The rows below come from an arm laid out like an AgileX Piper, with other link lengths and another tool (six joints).
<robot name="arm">
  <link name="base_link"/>
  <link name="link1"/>
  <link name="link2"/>
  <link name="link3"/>
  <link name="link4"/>
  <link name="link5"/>
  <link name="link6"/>
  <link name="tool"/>
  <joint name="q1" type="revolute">
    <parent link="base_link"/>
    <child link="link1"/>
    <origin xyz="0 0 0.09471" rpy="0 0 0"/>
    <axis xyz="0 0 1"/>
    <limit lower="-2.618" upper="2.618"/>
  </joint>
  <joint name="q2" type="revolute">
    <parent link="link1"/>
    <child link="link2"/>
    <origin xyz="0 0 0" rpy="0 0 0"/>
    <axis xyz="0 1 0"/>
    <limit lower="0" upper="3.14"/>
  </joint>
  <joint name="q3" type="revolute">
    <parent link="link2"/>
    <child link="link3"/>
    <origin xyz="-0.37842 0 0.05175" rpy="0 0 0"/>
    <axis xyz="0 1 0"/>
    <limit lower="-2.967" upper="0"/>
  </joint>
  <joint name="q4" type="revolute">
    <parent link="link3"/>
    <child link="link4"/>
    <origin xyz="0.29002 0 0.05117" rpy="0 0 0"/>
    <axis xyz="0.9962 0 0.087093"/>
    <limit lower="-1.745" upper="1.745"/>
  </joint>
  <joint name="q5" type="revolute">
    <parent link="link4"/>
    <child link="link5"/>
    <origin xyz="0 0 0" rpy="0 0 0"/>
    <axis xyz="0 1 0"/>
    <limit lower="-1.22" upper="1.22"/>
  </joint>
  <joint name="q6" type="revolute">
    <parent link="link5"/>
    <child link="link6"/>
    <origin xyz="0.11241 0 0.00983" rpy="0 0 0"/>
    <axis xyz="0.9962 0 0.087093"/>
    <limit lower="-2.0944" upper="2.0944"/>
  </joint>
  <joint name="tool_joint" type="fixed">
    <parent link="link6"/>
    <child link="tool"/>
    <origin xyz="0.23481 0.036 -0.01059" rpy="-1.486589 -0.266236 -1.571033"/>
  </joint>
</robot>
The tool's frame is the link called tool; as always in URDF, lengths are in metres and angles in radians.
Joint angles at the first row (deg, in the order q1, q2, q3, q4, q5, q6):
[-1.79 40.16 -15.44 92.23 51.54 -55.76]
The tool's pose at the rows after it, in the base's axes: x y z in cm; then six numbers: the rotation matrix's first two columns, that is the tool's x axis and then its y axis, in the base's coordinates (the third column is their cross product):
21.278, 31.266, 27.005, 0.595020, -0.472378, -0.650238, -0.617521, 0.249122, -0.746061
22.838, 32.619, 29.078, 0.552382, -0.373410, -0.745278, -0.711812, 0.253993, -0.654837
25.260, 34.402, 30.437, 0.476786, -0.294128, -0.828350, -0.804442, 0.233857, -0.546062
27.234, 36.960, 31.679, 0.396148, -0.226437, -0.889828, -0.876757, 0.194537, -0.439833
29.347, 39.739, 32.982, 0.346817, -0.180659, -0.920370, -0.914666, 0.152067, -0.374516
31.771, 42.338, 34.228, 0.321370, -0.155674, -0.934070, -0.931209, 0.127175, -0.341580
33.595, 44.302, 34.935, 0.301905, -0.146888, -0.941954, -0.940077, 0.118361, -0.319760
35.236, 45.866, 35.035, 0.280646, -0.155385, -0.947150, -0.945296, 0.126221, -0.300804
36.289, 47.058, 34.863, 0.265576, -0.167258, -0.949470, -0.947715, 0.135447, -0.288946
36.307, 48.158, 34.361, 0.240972, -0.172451, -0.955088, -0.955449, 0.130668, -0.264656
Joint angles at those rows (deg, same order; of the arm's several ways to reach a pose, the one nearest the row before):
[-1.78 49.20 -18.79 94.86 58.61 -58.17]
[-0.73 58.05 -23.66 95.74 63.33 -55.08]
[2.68 67.13 -30.15 95.94 65.04 -49.80]
[7.28 74.76 -37.10 96.08 65.62 -43.43]
[11.43 81.37 -44.66 96.20 65.61 -38.43]
[14.70 86.79 -52.15 96.31 64.67 -34.40]
[16.99 90.29 -57.41 96.32 63.24 -31.30]
[18.91 92.55 -60.94 96.32 60.77 -28.76]
[20.48 93.90 -63.02 96.32 58.45 -27.14]
[22.03 94.80 -63.77 96.32 57.17 -25.65]

